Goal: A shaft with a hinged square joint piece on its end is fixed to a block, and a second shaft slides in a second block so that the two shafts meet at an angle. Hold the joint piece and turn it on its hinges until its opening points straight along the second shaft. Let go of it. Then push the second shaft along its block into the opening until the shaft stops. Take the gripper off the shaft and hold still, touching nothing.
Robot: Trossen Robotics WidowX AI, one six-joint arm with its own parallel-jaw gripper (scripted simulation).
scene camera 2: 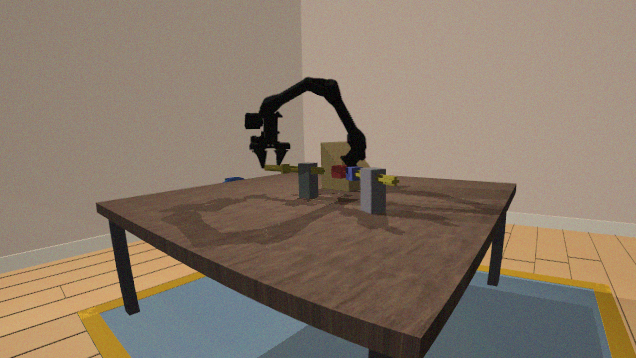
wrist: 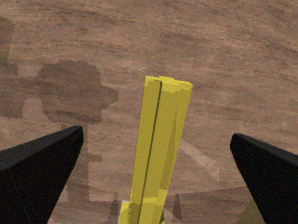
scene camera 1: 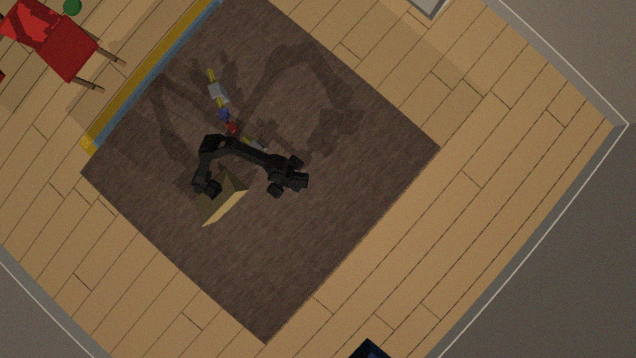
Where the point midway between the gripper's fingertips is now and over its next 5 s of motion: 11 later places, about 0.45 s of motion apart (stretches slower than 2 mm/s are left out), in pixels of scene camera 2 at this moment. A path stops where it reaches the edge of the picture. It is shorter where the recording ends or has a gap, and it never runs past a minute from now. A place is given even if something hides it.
My gripper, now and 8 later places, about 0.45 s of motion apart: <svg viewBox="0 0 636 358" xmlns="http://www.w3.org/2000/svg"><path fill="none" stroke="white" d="M270 167L270 170L270 175L271 176L272 176L275 176L278 176L282 177L285 177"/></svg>
